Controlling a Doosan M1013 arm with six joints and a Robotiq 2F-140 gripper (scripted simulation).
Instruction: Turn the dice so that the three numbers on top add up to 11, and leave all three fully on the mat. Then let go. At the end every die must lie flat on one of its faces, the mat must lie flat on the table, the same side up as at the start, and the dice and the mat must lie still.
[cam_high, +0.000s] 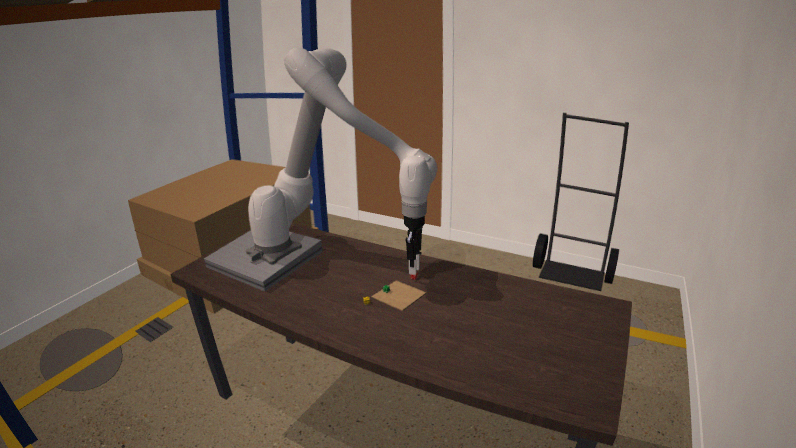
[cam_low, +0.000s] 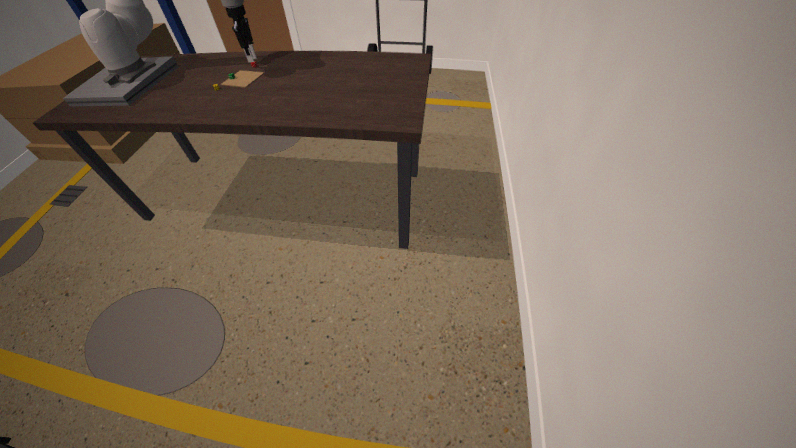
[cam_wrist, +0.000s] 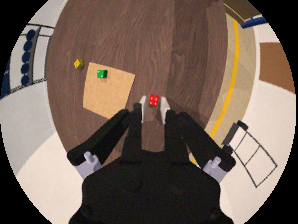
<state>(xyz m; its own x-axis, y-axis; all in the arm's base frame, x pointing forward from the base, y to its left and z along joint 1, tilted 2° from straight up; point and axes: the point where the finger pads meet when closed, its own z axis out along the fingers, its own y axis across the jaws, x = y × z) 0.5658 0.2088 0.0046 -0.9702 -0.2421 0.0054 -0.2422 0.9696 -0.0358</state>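
Right now my hand is 50 mm above the red die. From my hand the other things lie so: green die: 30 mm behind, 140 mm to the right, 50 mm below; then tan mat: 20 mm ahead, 130 mm to the right, 60 mm below; then yellow die: 50 mm behind, 230 mm to the right, 50 mm below.
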